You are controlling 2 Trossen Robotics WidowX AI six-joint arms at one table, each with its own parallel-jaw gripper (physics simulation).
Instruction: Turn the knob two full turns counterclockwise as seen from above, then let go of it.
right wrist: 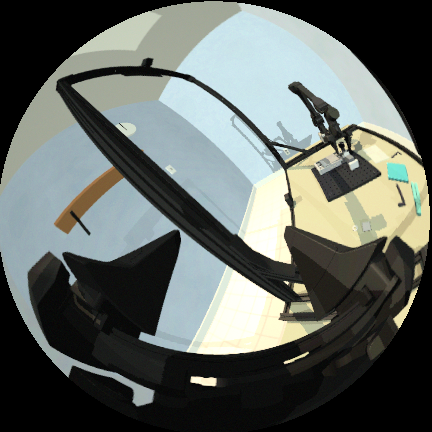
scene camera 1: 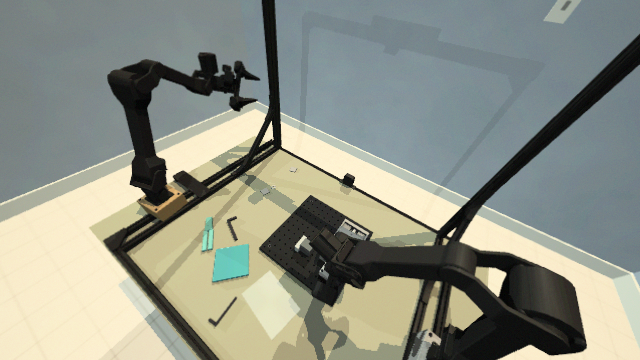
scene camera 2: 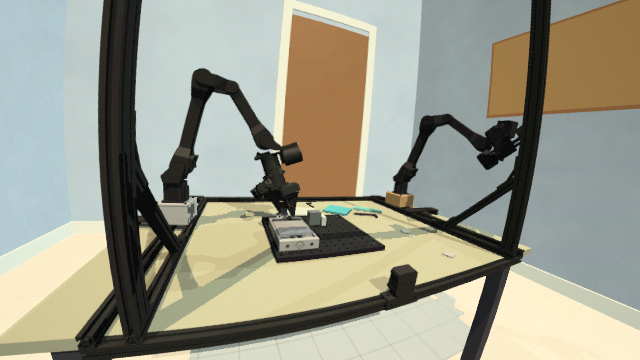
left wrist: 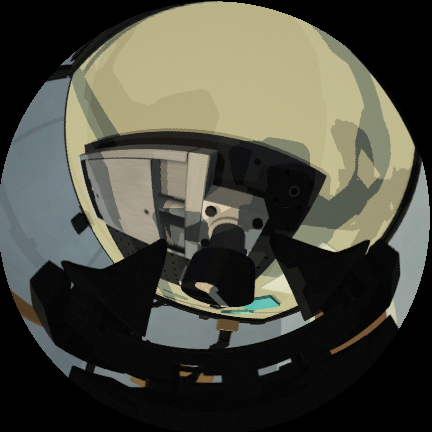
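Seen in the pictures: left gripper, fingertip midpoint: (right wrist: 343, 152) (scene camera 1: 326, 266) (scene camera 2: 287, 215); right gripper, fingertip midpoint: (right wrist: 234, 233) (scene camera 1: 258, 89) (scene camera 2: 509, 146); left arm's base at its link origin: (right wrist: 323, 131) (scene camera 2: 175, 200); right arm's base at its link origin: (scene camera 1: 159, 196) (scene camera 2: 400, 193) (left wrist: 225, 330).
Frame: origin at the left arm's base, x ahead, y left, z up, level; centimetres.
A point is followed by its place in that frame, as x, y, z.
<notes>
The black round knob (left wrist: 218, 272) {31.7, -1.4, 0.2} stands on the end of the silver linear stage (scene camera 1: 354, 229) {35.5, -19.1, -4.8} (scene camera 2: 295, 242) {34.3, -20.9, -4.7} (left wrist: 122, 187) {32.6, -10.4, -3.9}. A pale pointer line on its top runs toward the lower right in the left wrist view. My left gripper (left wrist: 218, 241) {34.8, -1.2, -4.1} (scene camera 2: 286, 214) {34.8, -1.2, -4.1} points down at the knob; its fingers are open, one on either side, with visible gaps in the left wrist view. The fingers and wrist hide the knob in both scene cameras. My right gripper (scene camera 1: 257, 90) {96.4, -27.7, 24.4} (right wrist: 234, 233) {96.4, -27.7, 24.4} is open and empty, raised high away from the knob.
The stage sits on a black breadboard (scene camera 1: 285, 235) {53.2, -0.7, -6.8} (scene camera 2: 350, 245) {49.6, -19.7, -6.8}, with a small grey-and-white block (scene camera 2: 314, 217) {43.4, -3.4, -4.1} (right wrist: 353, 164) {47.2, -1.9, -4.9} near the knob. A teal square (scene camera 1: 231, 263) {58.8, 17.6, -7.1}, teal tool (scene camera 1: 207, 237) {72.6, 17.8, -7.4} and two black hex keys (scene camera 1: 232, 228) {69.5, 10.1, -7.3} (scene camera 1: 222, 312) {48.9, 26.7, -7.4} lie on the table. Black frame posts (scene camera 2: 120, 125) {10.1, -44.2, 19.4} (scene camera 2: 537, 125) {93.8, -36.2, 30.0} surround it.
</notes>
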